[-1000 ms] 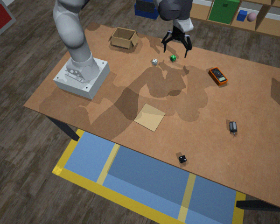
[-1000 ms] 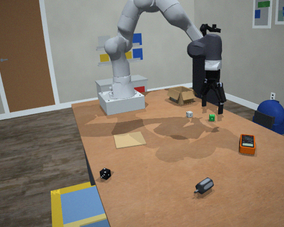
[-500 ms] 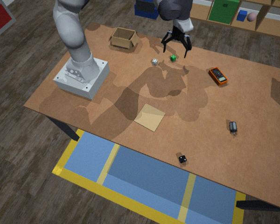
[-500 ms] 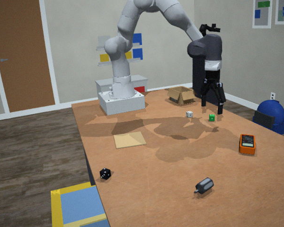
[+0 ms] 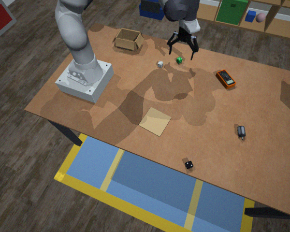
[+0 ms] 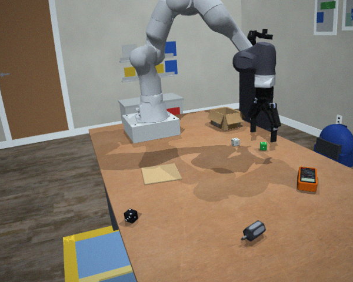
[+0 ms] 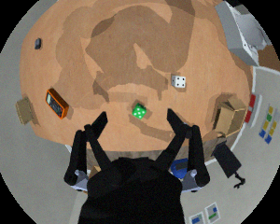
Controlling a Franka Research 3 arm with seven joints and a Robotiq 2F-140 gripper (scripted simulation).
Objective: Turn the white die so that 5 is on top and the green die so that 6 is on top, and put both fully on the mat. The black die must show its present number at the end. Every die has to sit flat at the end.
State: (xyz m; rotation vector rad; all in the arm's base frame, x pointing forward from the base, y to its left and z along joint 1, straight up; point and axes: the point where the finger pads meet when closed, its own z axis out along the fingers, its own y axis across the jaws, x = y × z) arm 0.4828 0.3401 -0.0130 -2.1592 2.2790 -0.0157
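My hand is 12 cm past the white die, 6 cm to the left of it and 6 cm above it. The rest, counted from my hand: orange multimeter 32 cm ahead, 6 cm to the right, 6 cm below; green die 6 cm below, 1 cm to the left; cardboard box 40 cm behind, 7 cm to the left, 3 cm below.
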